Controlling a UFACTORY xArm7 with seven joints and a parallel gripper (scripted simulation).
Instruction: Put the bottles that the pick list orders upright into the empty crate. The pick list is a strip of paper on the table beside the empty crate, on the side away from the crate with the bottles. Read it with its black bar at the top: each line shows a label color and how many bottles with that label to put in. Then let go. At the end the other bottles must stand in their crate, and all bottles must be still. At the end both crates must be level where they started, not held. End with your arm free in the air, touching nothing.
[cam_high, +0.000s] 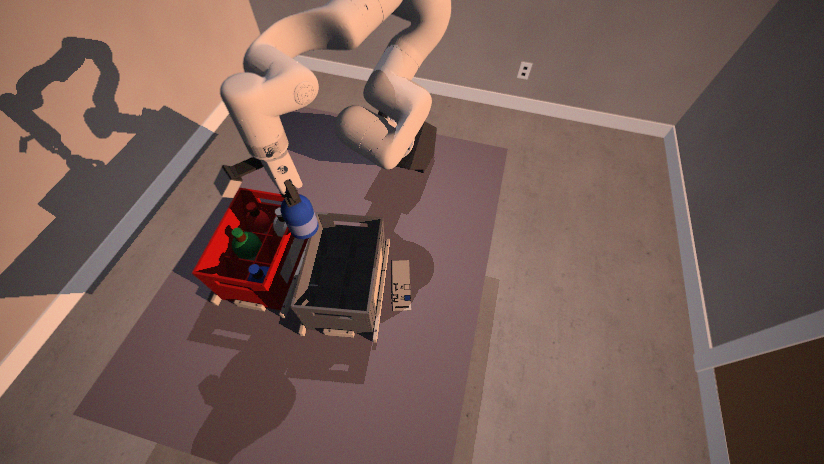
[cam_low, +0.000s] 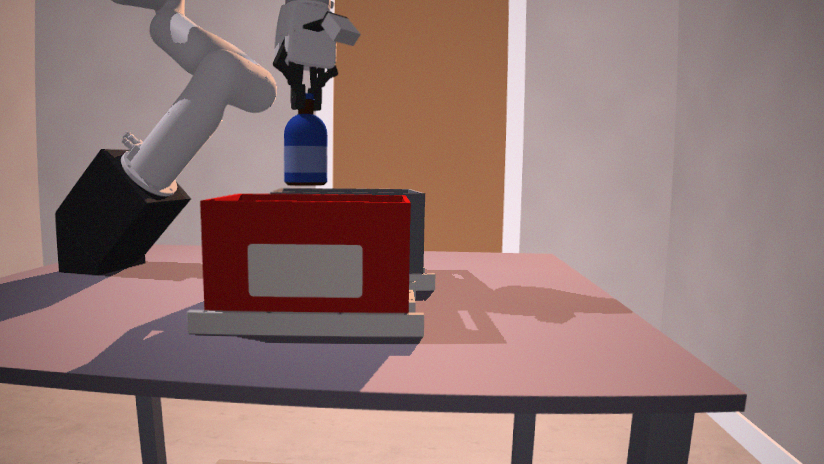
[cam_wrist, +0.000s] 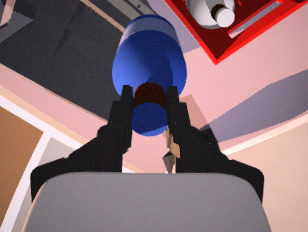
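The grey crate lies 250 mm below my hand, 100 mm to the left of it and 80 mm ahead of it. The rest, counted from my hand: white bottle (250 mm below, 90 mm to the right, 70 mm behind); then red crate (250 mm below, 140 mm to the right, 20 mm ahead); then green bottle (250 mm below, 190 mm to the right, 10 mm ahead).
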